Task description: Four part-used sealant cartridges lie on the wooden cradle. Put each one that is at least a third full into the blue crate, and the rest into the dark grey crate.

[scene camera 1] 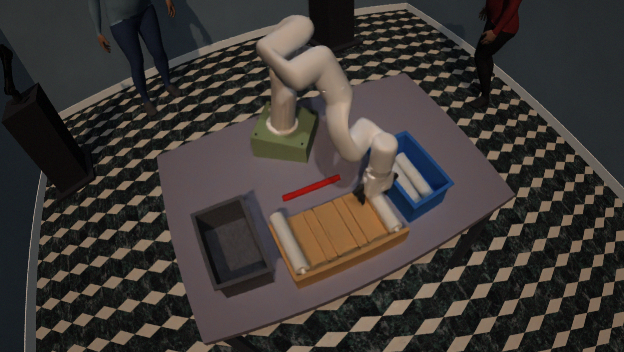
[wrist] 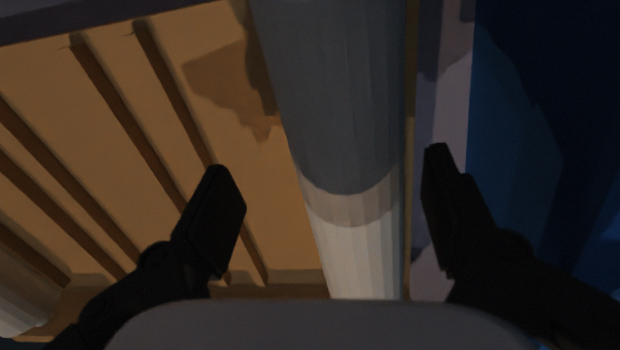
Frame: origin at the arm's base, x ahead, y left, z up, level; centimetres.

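Seen in the pictures: gripper, between the fingertips: (scene camera 1: 372, 196) (wrist: 323, 178); arm's base, origin of its link: (scene camera 1: 282, 124).
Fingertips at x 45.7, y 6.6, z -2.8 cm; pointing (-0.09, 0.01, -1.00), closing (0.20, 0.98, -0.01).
Offsets run from my fingertips to a thing's top centre. "*": to the spot under its first point.
One white cartridge @(dy +0.2, dx +4.6, dz +1.6 cm) (scene camera 1: 388, 214) (wrist: 357, 240) lies at the cradle's end nearest the blue crate. Another white cartridge @(dy -32.1, dx -1.9, dz +1.6 cm) (scene camera 1: 289, 243) (wrist: 22, 305) lies at the cradle's other end. The wooden cradle @(* dy -15.5, dx +0.1, dz -4.0 cm) (scene camera 1: 336, 227) (wrist: 115, 130) has bare slots between them. Two white cartridges, one @(dy +20.2, dx +2.7, dz -0.8 cm) (scene camera 1: 414, 175) beside the other @(dy +14.4, dx +2.3, dz -0.8 cm) (scene camera 1: 407, 186), lie in the blue crate @(dy +16.7, dx +1.3, dz +5.1 cm) (scene camera 1: 431, 204) (wrist: 500, 150). The dark grey crate @(dy -48.6, dx -11.2, dz +5.1 cm) (scene camera 1: 267, 260) is empty. My gripper (scene camera 1: 376, 194) (wrist: 323, 178) is open above the cradle's crate-side cartridge, with one finger to each side of it in the wrist view. The fill levels cannot be told.
A red bar @(dy -11.9, dx -19.2, dz -4.7 cm) (scene camera 1: 311, 188) lies on the table (scene camera 1: 400, 270) between the cradle and the green arm base (scene camera 1: 280, 146). The blue crate's wall stands close beside the cradle and my right finger. The dark grey crate stands close to the cradle's other end.
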